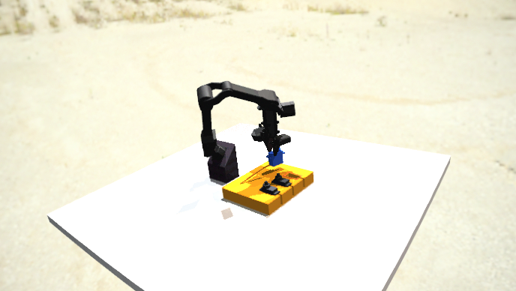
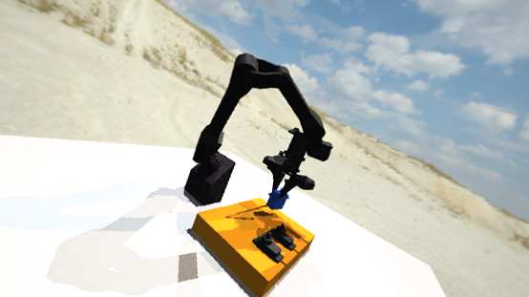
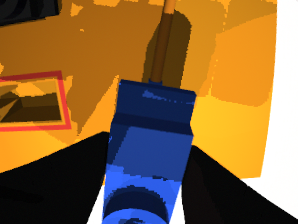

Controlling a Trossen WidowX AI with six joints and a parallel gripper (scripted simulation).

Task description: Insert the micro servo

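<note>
Now: gripper tip 20 mm past the orange deck, 80 mm to the left of it and 100 mm above it.
</note>
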